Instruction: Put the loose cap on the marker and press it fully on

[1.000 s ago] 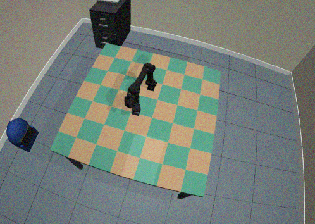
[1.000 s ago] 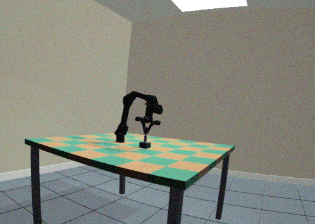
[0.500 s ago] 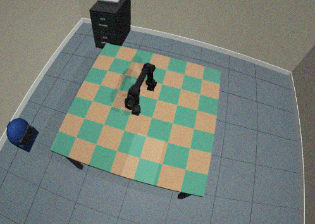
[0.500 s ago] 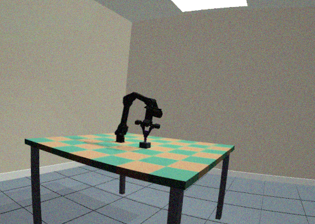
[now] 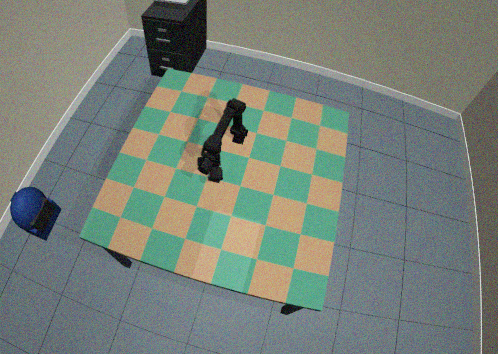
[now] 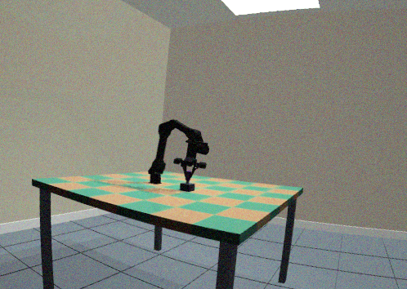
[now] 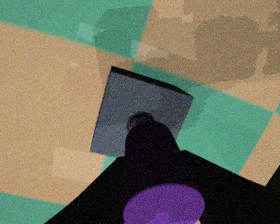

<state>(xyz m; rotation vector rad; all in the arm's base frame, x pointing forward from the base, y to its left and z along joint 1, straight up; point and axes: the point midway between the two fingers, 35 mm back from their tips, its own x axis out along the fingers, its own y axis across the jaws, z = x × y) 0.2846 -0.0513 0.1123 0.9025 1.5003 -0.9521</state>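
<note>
Now: the purple marker right at my gripper tip. Round my gripper tip: holder block 6 cm below; then purple cap 1 cm above.
</note>
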